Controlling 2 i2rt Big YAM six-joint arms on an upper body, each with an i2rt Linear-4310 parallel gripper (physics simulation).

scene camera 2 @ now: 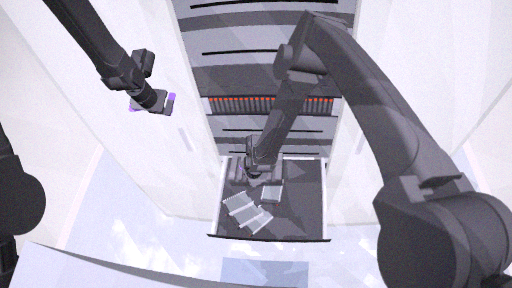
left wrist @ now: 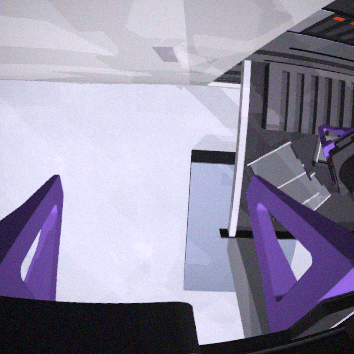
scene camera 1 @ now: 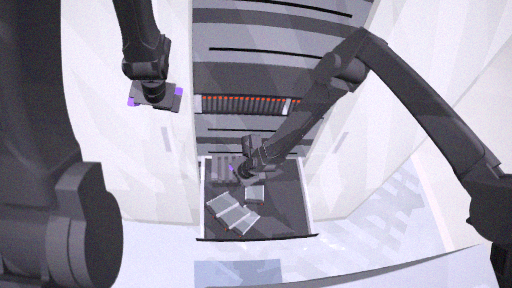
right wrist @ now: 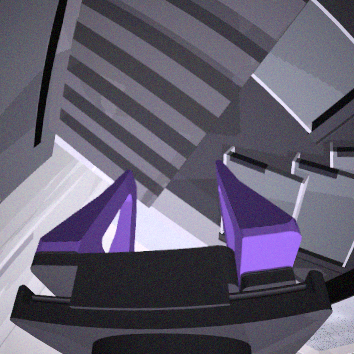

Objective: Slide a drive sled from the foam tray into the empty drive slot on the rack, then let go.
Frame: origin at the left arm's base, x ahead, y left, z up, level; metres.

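Seen in the pictures: left gripper, fingertip midpoint: (scene camera 2: pixel 158 109) (left wrist: pixel 157 183) (scene camera 1: pixel 156 105); right gripper, fingertip midpoint: (left wrist: pixel 323 135) (scene camera 1: pixel 238 175) (right wrist: pixel 173 172).
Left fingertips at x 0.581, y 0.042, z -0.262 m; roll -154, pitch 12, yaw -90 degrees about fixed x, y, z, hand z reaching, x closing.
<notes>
Offsets run from my left fingertips to a thing's top centre. "pt": to the spot under its first point.
The rack @(pt 0.243 m right, 0.122 m ahead, 0.013 m up) (scene camera 1: pixel 240 75) (scene camera 2: pixel 240 75) holds a row of orange-tipped drives @(pt 0.255 m right, 0.122 m ahead, 0.118 m down) (scene camera 1: pixel 240 105) (scene camera 2: pixel 240 106). A bright gap (scene camera 1: pixel 286 106) near the row's right end looks like the empty slot; my right arm covers that part in scene camera 2. The grey ribbed foam tray @(0.268 m right, 0.056 m ahead, 0.388 m down) (scene camera 1: pixel 218 172) (scene camera 2: pixel 234 172) (left wrist: pixel 307 100) (right wrist: pixel 150 75) lies below. Three overlapping silver sleds @(0.239 m right, 0.145 m back, 0.431 m down) (scene camera 1: pixel 235 216) (scene camera 2: pixel 248 214) @(0.197 m right, 0.096 m back, 0.429 m down) (left wrist: pixel 287 175) and a separate sled @(0.336 m right, 0.029 m back, 0.448 m down) (scene camera 1: pixel 254 193) (scene camera 2: pixel 271 193) (right wrist: pixel 310 65) lie before it. My right gripper (right wrist: pixel 173 172) is part open and empty, over the foam tray's edge. My left gripper (scene camera 1: pixel 155 97) (scene camera 2: pixel 152 102) (left wrist: pixel 157 183) is wide open, empty, away left.
The foam tray and sleds are inside a pulled-out drawer with pale side walls (scene camera 1: pixel 308 200) (scene camera 2: pixel 325 200) (left wrist: pixel 241 150) and a dark front edge @(pt 0.333 m right, 0.233 m back, 0.465 m down) (scene camera 1: pixel 257 237) (scene camera 2: pixel 270 238). White panels (scene camera 1: pixel 170 175) (scene camera 2: pixel 385 100) flank the rack. My right arm reaches down across the rack's front.
</notes>
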